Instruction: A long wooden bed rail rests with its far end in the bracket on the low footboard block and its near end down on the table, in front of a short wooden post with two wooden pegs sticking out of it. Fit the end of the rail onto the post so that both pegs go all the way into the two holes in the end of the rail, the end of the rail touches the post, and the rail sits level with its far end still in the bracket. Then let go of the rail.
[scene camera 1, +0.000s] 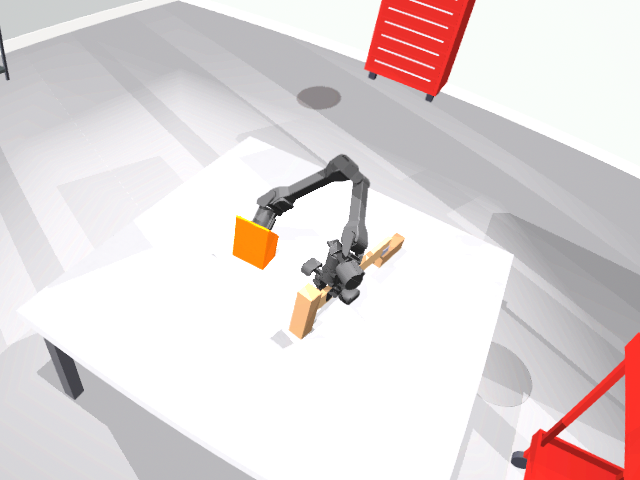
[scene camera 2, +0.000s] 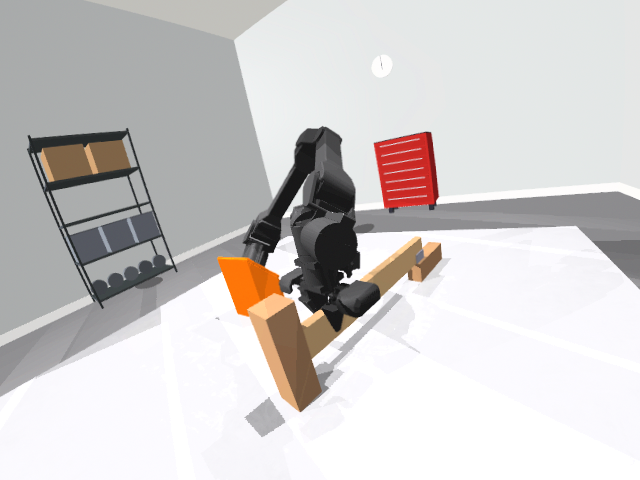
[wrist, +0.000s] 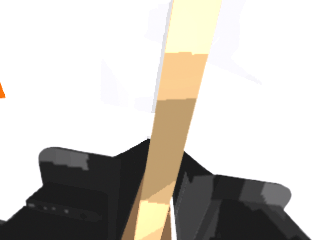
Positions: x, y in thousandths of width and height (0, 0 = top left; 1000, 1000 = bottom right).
Labels:
My gripper shows in scene camera 1 (507, 622), in scene camera 2 (521, 684) and in the wrist view (502, 606).

